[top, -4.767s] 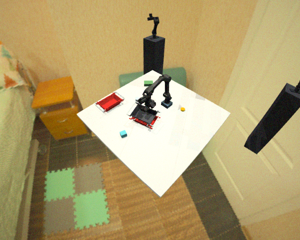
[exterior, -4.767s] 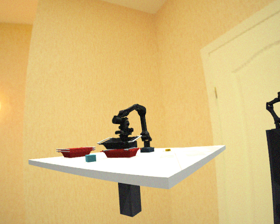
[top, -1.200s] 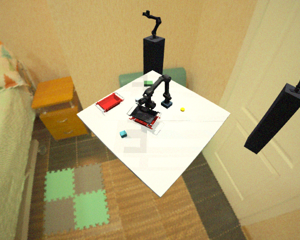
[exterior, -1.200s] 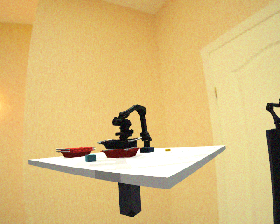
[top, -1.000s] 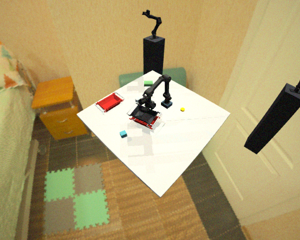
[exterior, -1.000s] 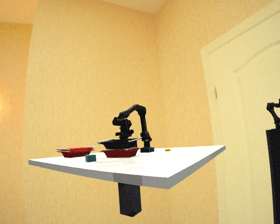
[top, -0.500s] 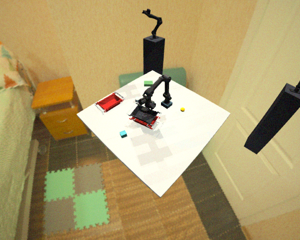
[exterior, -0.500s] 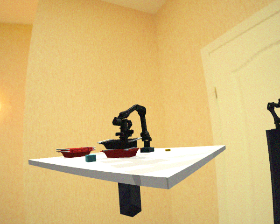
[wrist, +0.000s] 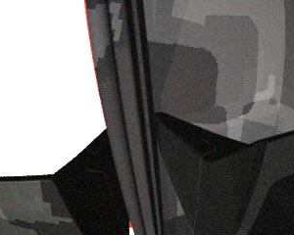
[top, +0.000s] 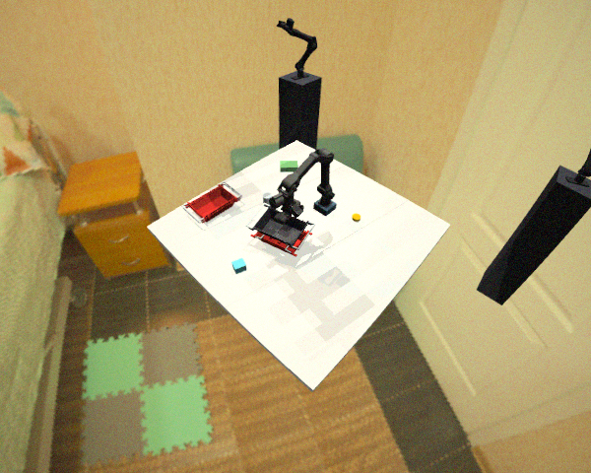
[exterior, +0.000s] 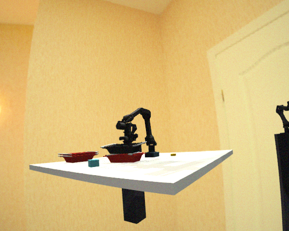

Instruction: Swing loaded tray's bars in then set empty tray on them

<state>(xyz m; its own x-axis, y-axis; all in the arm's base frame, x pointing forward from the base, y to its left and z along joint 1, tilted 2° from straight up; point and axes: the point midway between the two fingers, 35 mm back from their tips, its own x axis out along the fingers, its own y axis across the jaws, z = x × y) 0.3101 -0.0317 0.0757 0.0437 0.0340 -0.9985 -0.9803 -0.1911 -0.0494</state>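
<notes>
Now: gripper tip 70 mm short of the dark grey tray, 10 mm to the right of it and 30 mm below it. The rest, counted from my gripper tip: cyan block 340 mm ahead, 20 mm to the right, 70 mm below; pale cylinder 110 mm behind, 250 mm to the right, 50 mm below; yellow disc 360 mm behind, 220 mm to the left, 80 mm below.
</notes>
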